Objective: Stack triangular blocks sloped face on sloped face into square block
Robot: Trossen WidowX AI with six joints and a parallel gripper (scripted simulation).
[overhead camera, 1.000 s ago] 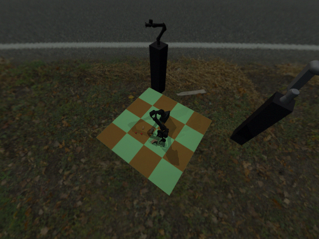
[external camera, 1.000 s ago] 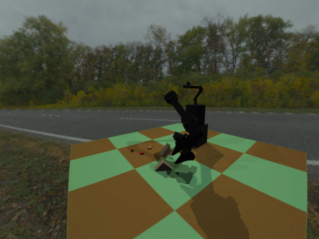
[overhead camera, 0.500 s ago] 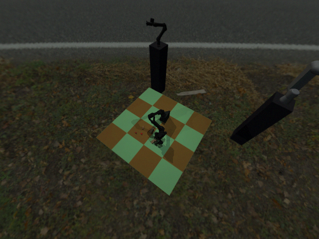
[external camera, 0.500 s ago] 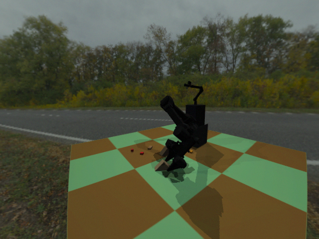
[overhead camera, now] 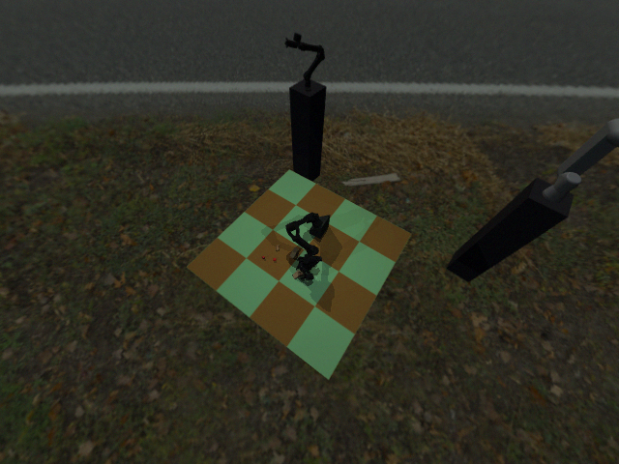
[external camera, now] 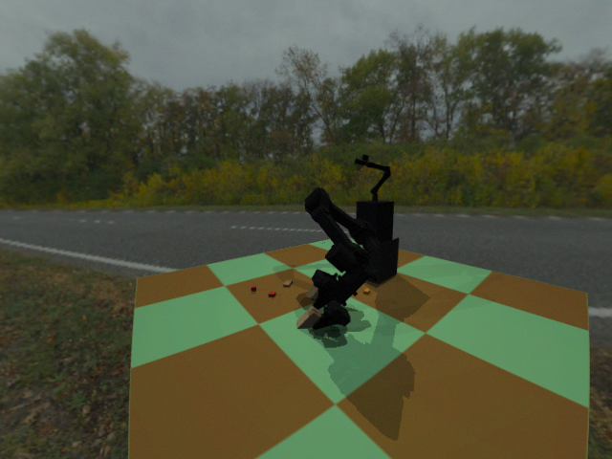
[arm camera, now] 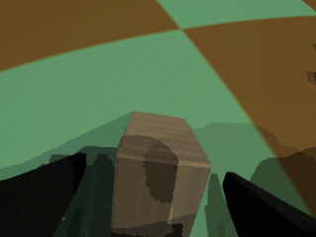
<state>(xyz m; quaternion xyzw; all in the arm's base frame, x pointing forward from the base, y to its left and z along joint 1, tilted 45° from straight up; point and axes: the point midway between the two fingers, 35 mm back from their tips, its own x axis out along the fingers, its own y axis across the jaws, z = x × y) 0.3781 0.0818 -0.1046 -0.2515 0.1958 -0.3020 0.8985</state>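
My gripper tip is 28 cm to the left of the small brown piece, 7 cm past it and 1 cm above it. The rest, counted from my gripper tip: small orange piece: 27 cm behind, 5 cm to the right, 1 cm below; then wooden block: 1 cm above.
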